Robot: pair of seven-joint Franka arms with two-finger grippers.
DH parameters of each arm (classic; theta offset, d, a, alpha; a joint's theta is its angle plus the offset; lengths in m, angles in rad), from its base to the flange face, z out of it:
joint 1: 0 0.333 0 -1.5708
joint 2: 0 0 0 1.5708
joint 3: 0 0.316 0.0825 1.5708
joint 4: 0 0 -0.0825 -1.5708
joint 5: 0 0.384 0 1.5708
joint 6: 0 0 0.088 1.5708
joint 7: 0 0.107 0 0
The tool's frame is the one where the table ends.
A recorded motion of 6 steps. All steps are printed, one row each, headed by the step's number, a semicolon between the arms.
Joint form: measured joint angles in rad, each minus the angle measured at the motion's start. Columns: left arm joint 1, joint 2, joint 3, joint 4, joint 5, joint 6, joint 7; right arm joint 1, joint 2, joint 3, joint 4, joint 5, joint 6, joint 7.
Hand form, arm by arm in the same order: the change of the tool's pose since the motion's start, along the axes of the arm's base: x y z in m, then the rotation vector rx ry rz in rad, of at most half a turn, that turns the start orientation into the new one. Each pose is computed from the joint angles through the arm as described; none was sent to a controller.
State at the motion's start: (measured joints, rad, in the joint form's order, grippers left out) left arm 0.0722 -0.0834 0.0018 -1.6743 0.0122 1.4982 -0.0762; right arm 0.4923 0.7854 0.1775 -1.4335 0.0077 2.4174 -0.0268
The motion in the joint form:
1: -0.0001 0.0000 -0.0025 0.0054 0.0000 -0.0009 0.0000; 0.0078 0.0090 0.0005 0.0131 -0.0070 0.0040 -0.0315
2: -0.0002 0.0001 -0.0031 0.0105 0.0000 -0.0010 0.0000; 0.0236 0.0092 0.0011 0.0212 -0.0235 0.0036 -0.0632
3: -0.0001 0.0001 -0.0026 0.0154 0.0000 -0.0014 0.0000; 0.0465 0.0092 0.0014 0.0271 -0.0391 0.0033 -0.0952
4: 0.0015 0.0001 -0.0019 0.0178 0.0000 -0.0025 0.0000; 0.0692 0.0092 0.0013 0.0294 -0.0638 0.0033 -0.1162
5: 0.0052 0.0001 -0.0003 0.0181 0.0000 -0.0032 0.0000; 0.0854 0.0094 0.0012 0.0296 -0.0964 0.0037 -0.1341
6: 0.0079 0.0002 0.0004 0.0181 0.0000 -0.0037 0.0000; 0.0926 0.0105 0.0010 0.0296 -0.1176 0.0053 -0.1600
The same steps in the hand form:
1: 0.0002 -0.0014 0.0024 0.0005 -0.0045 -0.0026; -0.0009 0.0060 -0.0001 -0.0014 -0.0165 0.0407
2: 0.0004 -0.0018 0.0047 0.0009 -0.0094 -0.0033; -0.0063 0.0164 0.0035 -0.0099 -0.0381 0.0964
3: 0.0005 -0.0014 0.0070 0.0012 -0.0138 -0.0027; -0.0157 0.0306 0.0062 -0.0190 -0.0579 0.1589
4: 0.0004 -0.0002 0.0080 0.0013 -0.0151 -0.0004; -0.0259 0.0439 0.0072 -0.0346 -0.0776 0.2161
5: 0.0001 0.0026 0.0081 0.0012 -0.0148 0.0049; -0.0336 0.0530 0.0072 -0.0559 -0.0991 0.2688
6: -0.0001 0.0043 0.0080 0.0011 -0.0142 0.0083; -0.0370 0.0570 0.0066 -0.0713 -0.1160 0.3134

